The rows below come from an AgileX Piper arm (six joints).
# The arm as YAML. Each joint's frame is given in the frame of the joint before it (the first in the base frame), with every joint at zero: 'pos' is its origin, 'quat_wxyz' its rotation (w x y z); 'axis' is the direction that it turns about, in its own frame. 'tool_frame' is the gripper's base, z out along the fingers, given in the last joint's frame.
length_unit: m
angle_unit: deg
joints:
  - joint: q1
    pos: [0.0, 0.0, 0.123]
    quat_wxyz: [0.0, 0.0, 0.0, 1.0]
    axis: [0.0, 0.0, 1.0]
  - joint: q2
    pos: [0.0, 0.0, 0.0]
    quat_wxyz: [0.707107, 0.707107, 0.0, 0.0]
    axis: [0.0, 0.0, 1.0]
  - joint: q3
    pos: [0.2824, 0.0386, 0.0]
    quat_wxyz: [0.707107, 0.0, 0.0, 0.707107]
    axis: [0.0, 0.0, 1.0]
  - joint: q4
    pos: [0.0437, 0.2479, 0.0]
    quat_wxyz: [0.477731, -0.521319, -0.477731, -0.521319]
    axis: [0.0, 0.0, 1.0]
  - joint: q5
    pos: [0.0, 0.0, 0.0]
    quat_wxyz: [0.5, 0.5, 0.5, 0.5]
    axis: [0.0, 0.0, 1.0]
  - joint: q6
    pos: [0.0, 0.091, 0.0]
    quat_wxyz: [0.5, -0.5, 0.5, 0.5]
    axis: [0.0, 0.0, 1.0]
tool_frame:
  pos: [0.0, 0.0, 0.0]
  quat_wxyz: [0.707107, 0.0, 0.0, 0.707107]
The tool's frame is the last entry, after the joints.
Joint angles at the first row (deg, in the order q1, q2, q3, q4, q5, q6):
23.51, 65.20, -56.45, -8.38, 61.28, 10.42
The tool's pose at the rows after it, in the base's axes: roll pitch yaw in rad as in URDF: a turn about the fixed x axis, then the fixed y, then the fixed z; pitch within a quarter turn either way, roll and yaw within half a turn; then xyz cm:
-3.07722 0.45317 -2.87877 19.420 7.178 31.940
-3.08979 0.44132 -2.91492 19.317 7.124 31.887
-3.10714 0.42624 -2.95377 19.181 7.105 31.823
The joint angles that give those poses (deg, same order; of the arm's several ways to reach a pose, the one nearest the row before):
23.51, 65.20, -56.45, -8.38, 61.28, 11.70
23.51, 65.20, -56.45, -8.38, 62.09, 13.53
23.51, 65.20, -56.45, -8.05, 62.99, 15.36

